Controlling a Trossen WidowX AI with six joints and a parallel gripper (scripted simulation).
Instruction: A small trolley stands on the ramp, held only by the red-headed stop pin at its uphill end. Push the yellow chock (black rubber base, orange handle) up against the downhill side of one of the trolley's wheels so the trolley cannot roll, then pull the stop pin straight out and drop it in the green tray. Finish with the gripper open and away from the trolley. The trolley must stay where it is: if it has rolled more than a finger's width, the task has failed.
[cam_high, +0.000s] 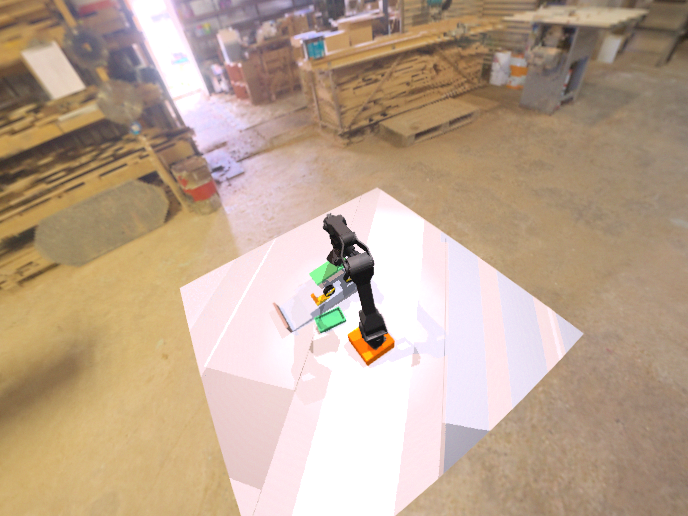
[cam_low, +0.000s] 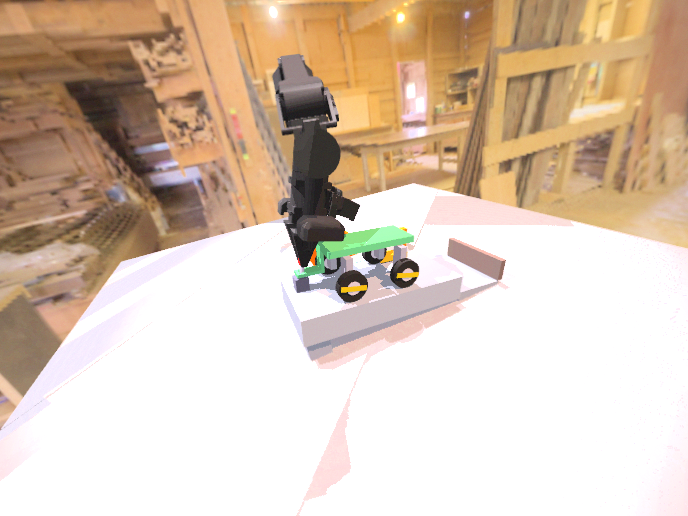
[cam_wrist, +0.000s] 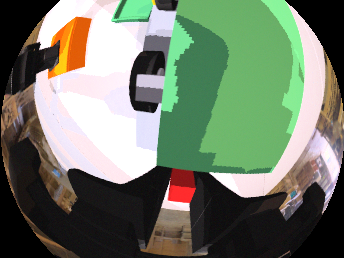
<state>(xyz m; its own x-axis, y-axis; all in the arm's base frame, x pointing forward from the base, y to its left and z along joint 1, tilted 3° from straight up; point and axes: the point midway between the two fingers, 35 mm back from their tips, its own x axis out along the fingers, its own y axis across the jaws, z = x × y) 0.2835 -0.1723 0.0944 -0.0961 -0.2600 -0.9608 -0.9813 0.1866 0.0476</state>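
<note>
Now: the green tray 23 cm to the left of my gripper tip, 14 cm below it and 6 cm behind it. Round my gripper tip: grey ramp 11 cm to the left, 9 cm below, 4 cm ahead; trolley 10 cm to the left, 4 cm ahead, 2 cm below; red-headed stop pin right at my gripper tip.
</note>
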